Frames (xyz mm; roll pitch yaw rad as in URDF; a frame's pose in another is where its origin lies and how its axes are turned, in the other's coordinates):
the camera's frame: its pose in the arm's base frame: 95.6 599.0 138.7 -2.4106 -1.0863 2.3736
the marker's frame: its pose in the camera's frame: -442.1 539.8 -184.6 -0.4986 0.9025 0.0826
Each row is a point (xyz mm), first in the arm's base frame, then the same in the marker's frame.
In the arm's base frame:
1: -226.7 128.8 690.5
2: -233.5 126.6 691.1
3: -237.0 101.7 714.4
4: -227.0 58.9 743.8
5: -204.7 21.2 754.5
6: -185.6 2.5 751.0
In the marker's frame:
1: 246.4 -1487.6 107.8
2: 242.7 -1492.9 111.0
3: 252.9 -1524.0 101.0
4: 270.5 -1563.6 70.6
5: 280.9 -1583.1 31.4
6: 283.4 -1583.9 4.5

